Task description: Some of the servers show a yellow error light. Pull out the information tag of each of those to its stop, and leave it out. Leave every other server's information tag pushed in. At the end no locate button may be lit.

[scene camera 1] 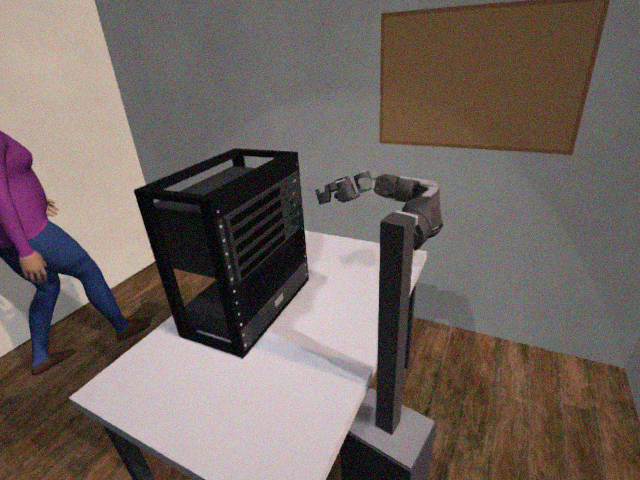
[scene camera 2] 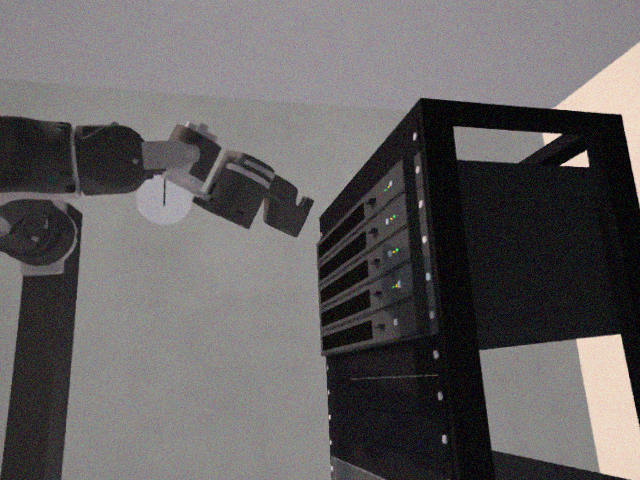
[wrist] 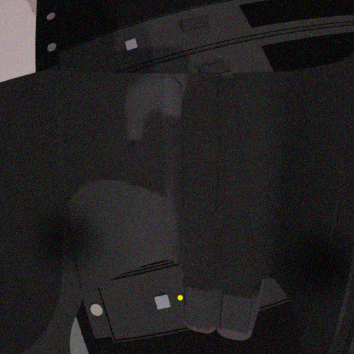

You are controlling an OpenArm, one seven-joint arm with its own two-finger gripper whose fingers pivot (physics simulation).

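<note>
Five dark servers sit stacked in the black rack point(scene camera 1: 206, 237) point(scene camera 2: 449, 258). The top server point(scene camera 2: 398, 175) point(wrist: 132, 317) has a yellow light point(wrist: 180, 297) beside a whitish square button point(wrist: 162, 301). In scene camera 2, the upper four show tiny green and yellow dots; the bottom server point(scene camera 2: 405, 320) shows a whitish one. Which locate buttons are lit is too small to tell. Small dark tabs point(scene camera 2: 373, 230) point(scene camera 2: 376, 261), likely information tags, sit beside the vents; how far out each stands is unclear. My gripper point(scene camera 1: 322, 196) point(scene camera 2: 306, 217) point(wrist: 236, 209) is shut, empty, apart from the rack's front, hiding part of the top server in the wrist view.
The rack stands on a white table point(scene camera 1: 222, 408). The arm's post point(scene camera 1: 393, 320) point(scene camera 2: 43, 361) stands in front of the rack. A person in a purple top point(scene camera 1: 25, 191) is behind the table. A cork board point(scene camera 1: 491, 77) hangs on the wall.
</note>
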